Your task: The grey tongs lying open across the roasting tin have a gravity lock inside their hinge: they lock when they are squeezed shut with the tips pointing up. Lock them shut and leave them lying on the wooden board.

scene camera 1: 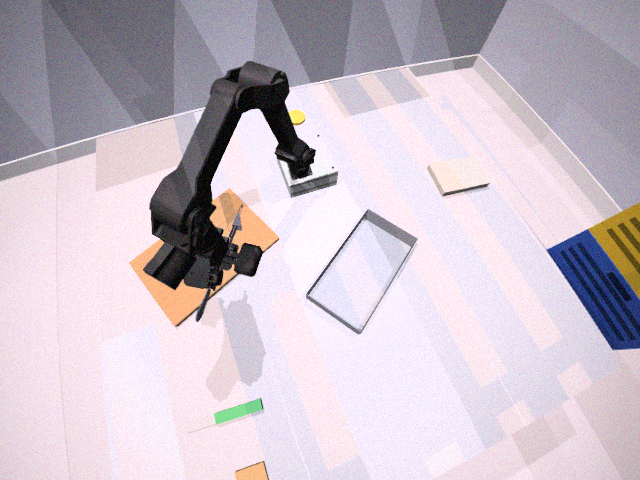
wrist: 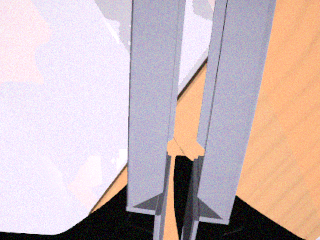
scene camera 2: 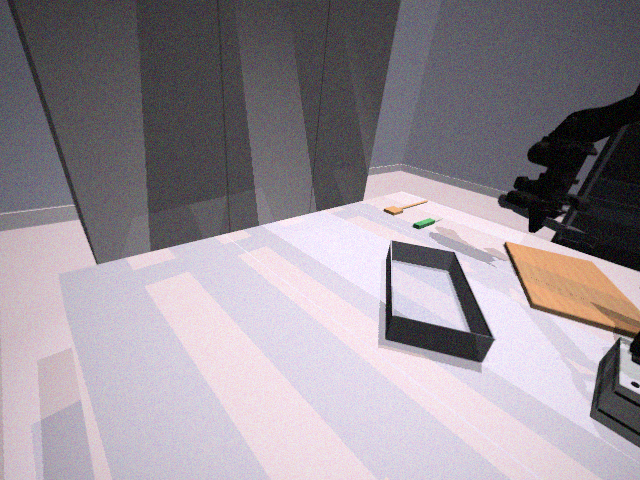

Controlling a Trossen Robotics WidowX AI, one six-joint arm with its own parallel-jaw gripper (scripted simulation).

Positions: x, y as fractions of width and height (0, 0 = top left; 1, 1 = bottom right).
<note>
I see my gripper (scene camera 2: 0.83, 0.48), a beige tile (scene camera 1: 0.71, 0.37), a wooden board (scene camera 1: 0.28, 0.64) and a roasting tin (scene camera 2: 0.67, 0.63).
My gripper also shows in scene camera 1 (scene camera 1: 0.35, 0.55) and in the wrist view (wrist: 0.53, 0.69). The wooden board shows as well in the wrist view (wrist: 0.85, 0.75). The roasting tin is seen too in scene camera 1 (scene camera 1: 0.55, 0.60). The wrist view does not show the beige tile: it is out of frame.
</note>
